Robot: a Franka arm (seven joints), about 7 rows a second.
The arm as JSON. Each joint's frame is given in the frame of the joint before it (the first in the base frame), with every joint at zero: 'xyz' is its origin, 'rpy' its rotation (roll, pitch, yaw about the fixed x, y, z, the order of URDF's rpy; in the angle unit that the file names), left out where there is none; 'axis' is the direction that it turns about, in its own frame. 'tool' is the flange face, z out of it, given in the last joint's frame.
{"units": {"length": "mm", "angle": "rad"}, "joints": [
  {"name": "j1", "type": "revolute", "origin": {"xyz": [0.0, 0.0, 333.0]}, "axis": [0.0, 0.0, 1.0]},
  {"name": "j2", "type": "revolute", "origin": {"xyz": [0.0, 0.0, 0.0]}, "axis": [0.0, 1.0, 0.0]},
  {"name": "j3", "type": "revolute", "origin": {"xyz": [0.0, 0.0, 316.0]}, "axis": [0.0, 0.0, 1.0]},
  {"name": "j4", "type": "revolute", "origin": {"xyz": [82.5, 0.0, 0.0]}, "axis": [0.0, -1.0, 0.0]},
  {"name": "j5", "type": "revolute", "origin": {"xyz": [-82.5, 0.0, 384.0]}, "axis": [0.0, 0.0, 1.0]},
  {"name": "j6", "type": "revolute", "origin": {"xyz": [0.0, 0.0, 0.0]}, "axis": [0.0, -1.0, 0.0]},
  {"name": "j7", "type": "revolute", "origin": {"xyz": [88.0, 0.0, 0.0]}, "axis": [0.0, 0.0, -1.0]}
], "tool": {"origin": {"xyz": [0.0, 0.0, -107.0], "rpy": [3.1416, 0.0, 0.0]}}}
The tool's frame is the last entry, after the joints.
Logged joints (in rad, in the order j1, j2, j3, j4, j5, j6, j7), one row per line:
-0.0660 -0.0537 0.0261 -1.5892 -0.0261 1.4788 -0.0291
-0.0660 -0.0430 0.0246 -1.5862 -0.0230 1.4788 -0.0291
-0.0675 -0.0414 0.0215 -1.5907 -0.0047 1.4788 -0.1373
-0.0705 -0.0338 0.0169 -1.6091 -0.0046 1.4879 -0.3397
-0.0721 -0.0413 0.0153 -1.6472 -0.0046 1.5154 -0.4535
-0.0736 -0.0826 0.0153 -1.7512 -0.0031 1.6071 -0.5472
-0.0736 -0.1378 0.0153 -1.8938 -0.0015 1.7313 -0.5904
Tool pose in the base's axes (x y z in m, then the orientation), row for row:
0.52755 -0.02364 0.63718 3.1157 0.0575 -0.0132
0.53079 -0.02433 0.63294 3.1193 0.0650 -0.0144
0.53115 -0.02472 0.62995 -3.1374 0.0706 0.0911
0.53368 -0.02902 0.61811 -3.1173 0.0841 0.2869
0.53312 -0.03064 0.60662 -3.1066 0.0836 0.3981
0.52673 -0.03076 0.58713 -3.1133 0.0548 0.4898
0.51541 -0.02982 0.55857 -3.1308 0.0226 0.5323
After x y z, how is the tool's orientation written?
As angles about the fixed x, y, z axes (roll, pitch, yaw), in radians.
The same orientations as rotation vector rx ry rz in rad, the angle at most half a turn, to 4 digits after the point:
3.1147 -0.0194 -0.0898
3.1181 -0.0213 -0.1016
-3.1354 -0.1427 0.1110
-3.0948 -0.4454 0.1356
-3.0596 -0.6149 0.1387
-3.0330 -0.7568 0.0938
-3.0265 -0.8249 0.0387

